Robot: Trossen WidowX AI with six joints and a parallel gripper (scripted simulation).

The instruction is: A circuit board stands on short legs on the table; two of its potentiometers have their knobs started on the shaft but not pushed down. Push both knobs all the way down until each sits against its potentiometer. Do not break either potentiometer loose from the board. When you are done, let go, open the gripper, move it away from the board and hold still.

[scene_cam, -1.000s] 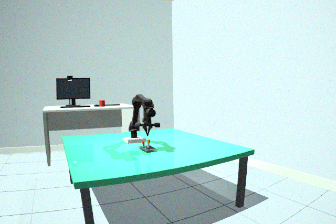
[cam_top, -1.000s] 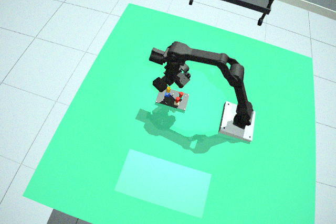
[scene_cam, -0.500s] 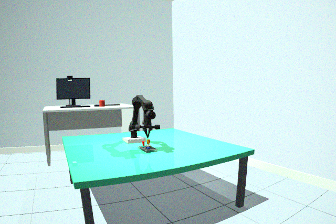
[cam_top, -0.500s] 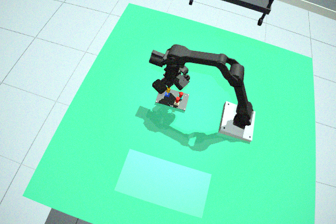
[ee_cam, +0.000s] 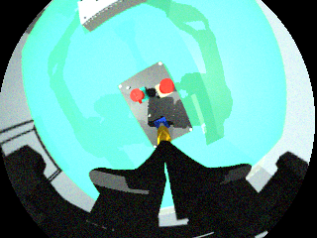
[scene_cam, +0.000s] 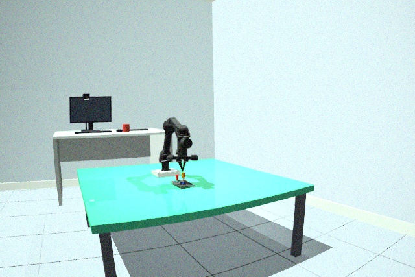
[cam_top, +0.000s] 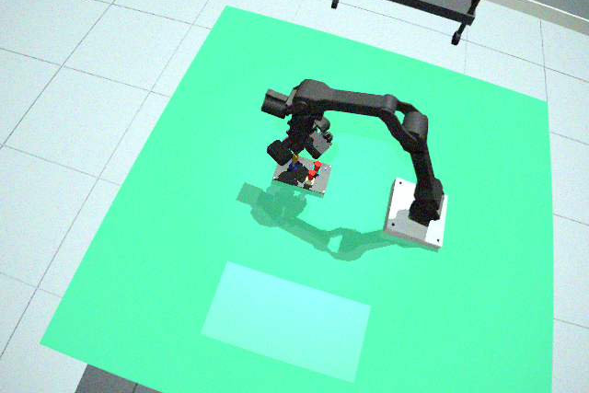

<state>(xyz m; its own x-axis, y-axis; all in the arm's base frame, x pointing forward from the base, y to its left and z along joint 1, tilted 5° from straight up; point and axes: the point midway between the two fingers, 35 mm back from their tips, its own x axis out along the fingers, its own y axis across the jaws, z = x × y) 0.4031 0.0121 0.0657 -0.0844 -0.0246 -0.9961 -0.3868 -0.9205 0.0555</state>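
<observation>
The yellow knob lies 20 mm below my gripper tip. Round my gripper tip: red knob: 60 mm behind, 20 mm to the right, 50 mm below.
</observation>
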